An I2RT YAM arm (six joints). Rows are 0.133 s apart.
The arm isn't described. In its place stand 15 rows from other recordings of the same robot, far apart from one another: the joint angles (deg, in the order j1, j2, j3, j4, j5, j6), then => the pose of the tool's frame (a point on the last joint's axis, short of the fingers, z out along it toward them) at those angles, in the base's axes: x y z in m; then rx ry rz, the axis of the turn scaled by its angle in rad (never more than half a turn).
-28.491 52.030 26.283 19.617 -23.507 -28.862 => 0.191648, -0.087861, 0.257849, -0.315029, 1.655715, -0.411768
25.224 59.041 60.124 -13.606 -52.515 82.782 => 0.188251, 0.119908, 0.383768, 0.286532, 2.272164, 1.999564
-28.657 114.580 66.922 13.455 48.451 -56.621 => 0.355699, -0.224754, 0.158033, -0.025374, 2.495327, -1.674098
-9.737 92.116 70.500 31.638 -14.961 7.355 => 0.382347, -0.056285, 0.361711, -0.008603, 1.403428, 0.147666
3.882 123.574 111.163 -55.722 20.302 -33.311 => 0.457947, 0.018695, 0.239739, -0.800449, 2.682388, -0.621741
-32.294 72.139 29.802 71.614 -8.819 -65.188 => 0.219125, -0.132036, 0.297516, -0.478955, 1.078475, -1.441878
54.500 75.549 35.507 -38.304 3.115 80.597 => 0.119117, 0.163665, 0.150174, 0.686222, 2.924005, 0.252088
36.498 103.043 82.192 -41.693 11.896 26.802 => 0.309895, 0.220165, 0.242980, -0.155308, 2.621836, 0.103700
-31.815 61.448 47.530 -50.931 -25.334 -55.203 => 0.170490, -0.087843, 0.248593, -0.635990, 2.447858, 0.023807
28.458 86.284 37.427 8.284 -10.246 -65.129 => 0.253776, 0.144751, 0.161005, -1.716440, 1.483881, -0.135295
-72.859 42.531 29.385 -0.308 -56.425 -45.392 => 0.078092, -0.152557, 0.272871, -0.278835, 1.720032, -0.644889
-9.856 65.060 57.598 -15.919 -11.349 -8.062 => 0.256728, -0.037492, 0.337340, -0.097586, 1.968024, -0.008218
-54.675 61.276 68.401 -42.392 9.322 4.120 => 0.121282, -0.181108, 0.371930, 1.190641, 1.919261, -0.665111
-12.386 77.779 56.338 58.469 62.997 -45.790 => 0.272610, -0.092342, 0.392105, 0.800308, 1.178444, -1.358105
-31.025 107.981 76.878 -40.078 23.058 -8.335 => 0.315630, -0.206108, 0.188372, 0.662836, 2.808141, -0.714783
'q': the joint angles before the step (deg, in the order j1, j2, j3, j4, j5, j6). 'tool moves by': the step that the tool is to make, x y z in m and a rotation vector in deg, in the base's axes. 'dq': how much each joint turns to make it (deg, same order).
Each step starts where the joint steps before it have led.
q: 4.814 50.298 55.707 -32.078 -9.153 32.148
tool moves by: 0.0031 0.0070 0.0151 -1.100 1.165 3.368
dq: 1.850 2.561 5.062 -4.035 -0.897 -1.590
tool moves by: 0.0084 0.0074 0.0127 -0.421 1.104 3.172
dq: 1.606 3.490 4.852 -2.699 -1.239 -1.014
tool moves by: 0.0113 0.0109 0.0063 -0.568 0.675 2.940
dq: 2.420 3.519 3.319 -0.689 -0.226 -0.662
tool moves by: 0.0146 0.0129 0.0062 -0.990 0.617 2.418
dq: 2.557 4.300 3.923 -0.562 0.551 -0.663
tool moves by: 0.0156 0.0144 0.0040 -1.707 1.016 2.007
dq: 2.565 4.660 4.181 -1.095 1.216 -0.901
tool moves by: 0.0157 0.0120 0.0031 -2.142 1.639 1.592
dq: 1.675 4.823 4.768 -2.336 0.957 -1.280
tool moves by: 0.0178 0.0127 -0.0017 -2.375 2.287 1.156
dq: 1.482 5.224 4.570 -2.411 1.185 -1.048
